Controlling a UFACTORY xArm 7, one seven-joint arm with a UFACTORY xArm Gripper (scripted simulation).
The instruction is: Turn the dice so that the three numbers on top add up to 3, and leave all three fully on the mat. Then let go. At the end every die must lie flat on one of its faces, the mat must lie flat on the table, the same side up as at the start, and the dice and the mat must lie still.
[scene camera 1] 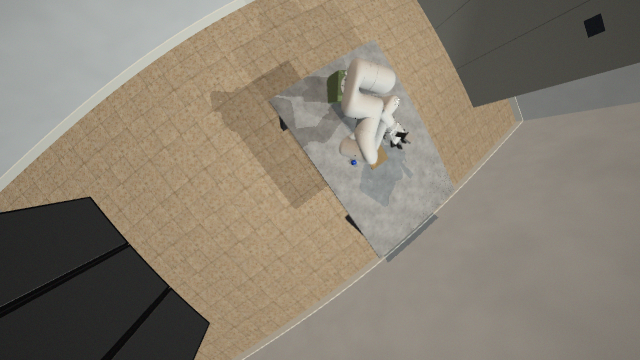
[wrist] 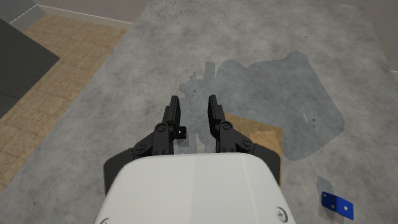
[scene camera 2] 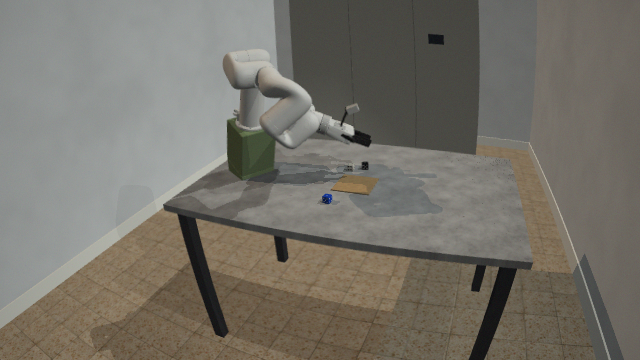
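Observation:
I can see my gripper (wrist: 194, 103), and there's a tan mat (wrist: 271, 137) here as well.

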